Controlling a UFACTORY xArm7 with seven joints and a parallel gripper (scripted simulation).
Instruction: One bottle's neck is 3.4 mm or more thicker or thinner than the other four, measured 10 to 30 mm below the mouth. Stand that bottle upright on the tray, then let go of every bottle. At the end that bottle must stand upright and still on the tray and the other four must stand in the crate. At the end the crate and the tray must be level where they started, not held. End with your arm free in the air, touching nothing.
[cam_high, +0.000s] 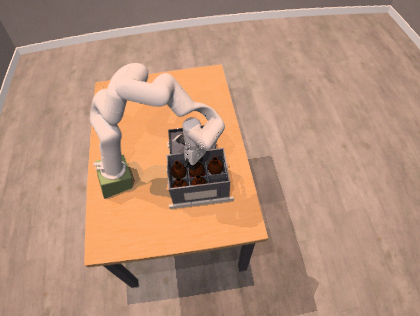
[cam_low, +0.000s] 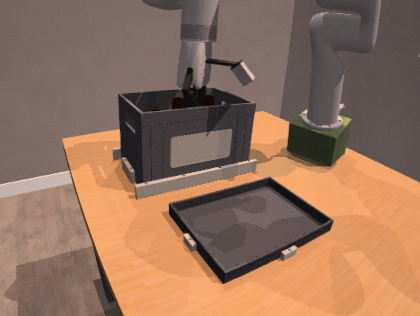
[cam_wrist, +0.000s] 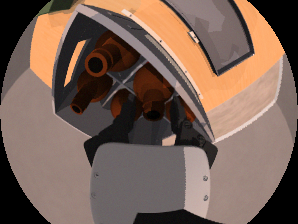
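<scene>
Now: hand 40 mm to the left of the crate and 70 mm above it. Also, from my hand: dark tray (230 mm to the left, 140 mm below); then glass bottle (90 mm ahead, 70 mm below).
</scene>
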